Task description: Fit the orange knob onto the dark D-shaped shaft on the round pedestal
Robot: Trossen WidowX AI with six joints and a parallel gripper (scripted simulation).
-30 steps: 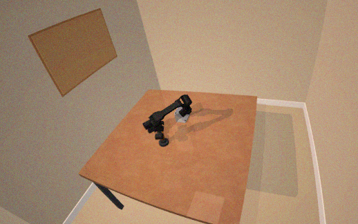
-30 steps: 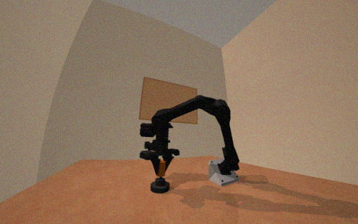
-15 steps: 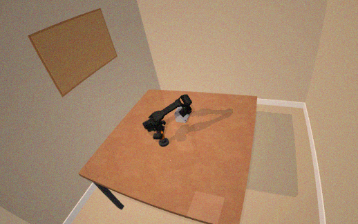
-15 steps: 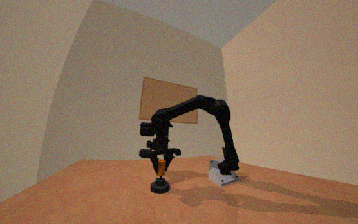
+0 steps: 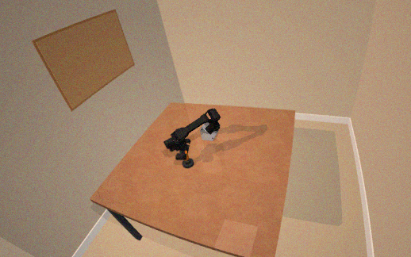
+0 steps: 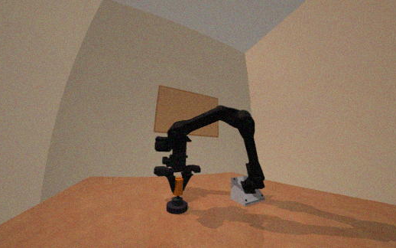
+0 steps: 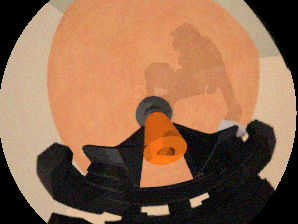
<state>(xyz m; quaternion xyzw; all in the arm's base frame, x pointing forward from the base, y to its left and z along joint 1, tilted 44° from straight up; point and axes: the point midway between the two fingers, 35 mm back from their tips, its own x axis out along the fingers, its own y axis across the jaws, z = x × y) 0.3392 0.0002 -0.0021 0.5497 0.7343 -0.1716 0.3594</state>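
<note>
Now: the orange knob 20 mm above my gripper tip. The rest, counted from my gripper tip: round dark pedestal 40 mm below.
</note>
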